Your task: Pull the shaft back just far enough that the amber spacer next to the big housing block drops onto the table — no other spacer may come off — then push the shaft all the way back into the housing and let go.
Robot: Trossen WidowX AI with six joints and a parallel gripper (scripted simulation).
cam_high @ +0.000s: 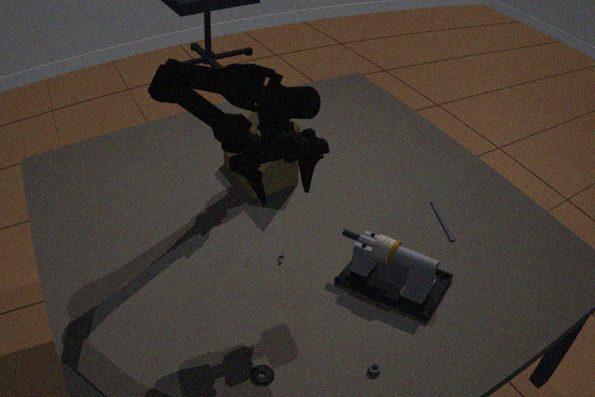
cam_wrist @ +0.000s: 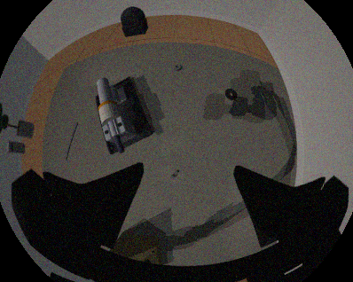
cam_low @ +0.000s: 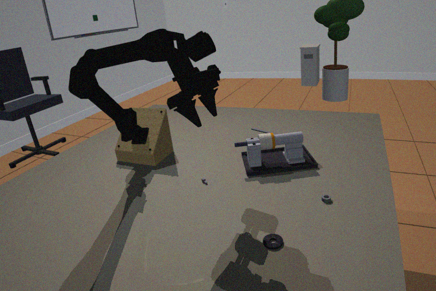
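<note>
Right now my gripper tip is 170 mm to the right of the shaft, 140 mm above it and 100 mm short of it. Also, from my gripper tip: amber spacer (180 mm to the left, 140 mm below, 140 mm ahead); cream spacer (180 mm to the left, 140 mm below, 120 mm ahead); thin dark rod (440 mm to the left, 210 mm below, 70 mm ahead).
</note>
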